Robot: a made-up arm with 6 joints. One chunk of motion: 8 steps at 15 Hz.
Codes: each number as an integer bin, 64 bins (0 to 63) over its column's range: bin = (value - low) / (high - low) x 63, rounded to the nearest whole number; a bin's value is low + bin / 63 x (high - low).
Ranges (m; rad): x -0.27..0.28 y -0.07..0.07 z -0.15..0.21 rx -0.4..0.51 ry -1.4..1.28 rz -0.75..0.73
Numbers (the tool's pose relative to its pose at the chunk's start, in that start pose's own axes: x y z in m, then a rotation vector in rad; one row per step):
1: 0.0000 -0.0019 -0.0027 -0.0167 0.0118 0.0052
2: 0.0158 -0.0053 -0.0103 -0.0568 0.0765 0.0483
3: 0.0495 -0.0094 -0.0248 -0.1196 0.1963 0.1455
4: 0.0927 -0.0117 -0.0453 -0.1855 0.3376 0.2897
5: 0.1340 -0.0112 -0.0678 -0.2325 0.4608 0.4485
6: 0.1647 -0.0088 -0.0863 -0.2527 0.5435 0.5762
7: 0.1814 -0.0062 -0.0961 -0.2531 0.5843 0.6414
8: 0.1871 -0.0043 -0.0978 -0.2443 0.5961 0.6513
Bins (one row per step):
1: 31 31 26 27 33 32
2: 33 29 24 24 35 34
3: 37 27 22 19 38 38
4: 42 26 18 15 41 44
5: 46 26 14 12 44 51
6: 50 28 11 10 46 56
7: 52 29 9 10 47 59
8: 52 30 9 11 47 60

